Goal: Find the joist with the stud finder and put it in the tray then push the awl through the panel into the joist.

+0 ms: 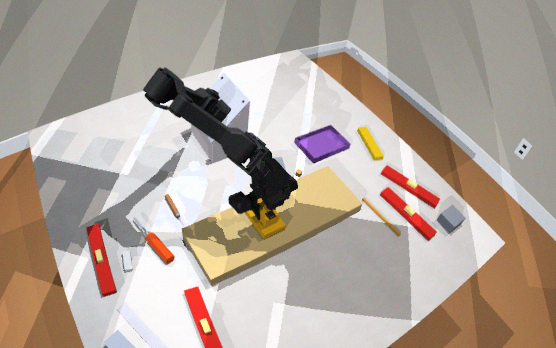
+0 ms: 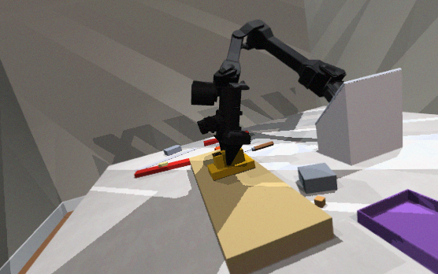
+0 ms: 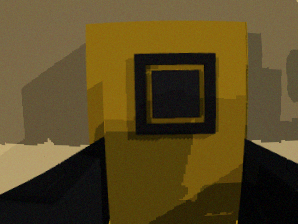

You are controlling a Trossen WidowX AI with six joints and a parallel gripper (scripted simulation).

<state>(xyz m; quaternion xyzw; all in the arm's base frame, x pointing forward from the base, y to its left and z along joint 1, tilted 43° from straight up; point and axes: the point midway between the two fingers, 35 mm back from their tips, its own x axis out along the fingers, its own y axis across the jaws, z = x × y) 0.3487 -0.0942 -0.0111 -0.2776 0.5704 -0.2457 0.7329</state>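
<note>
Right now the small brown cube is 120 mm behind my gripper tip, 220 mm to the left of it and 60 mm below it. The rest, counted from my gripper tip: yellow stud finder: 10 mm ahead, 20 mm above; then awl: 180 mm behind, 200 mm to the right, 60 mm below; then orange-handled screwdriver: 150 mm behind, 310 mm to the right, 50 mm below.
</note>
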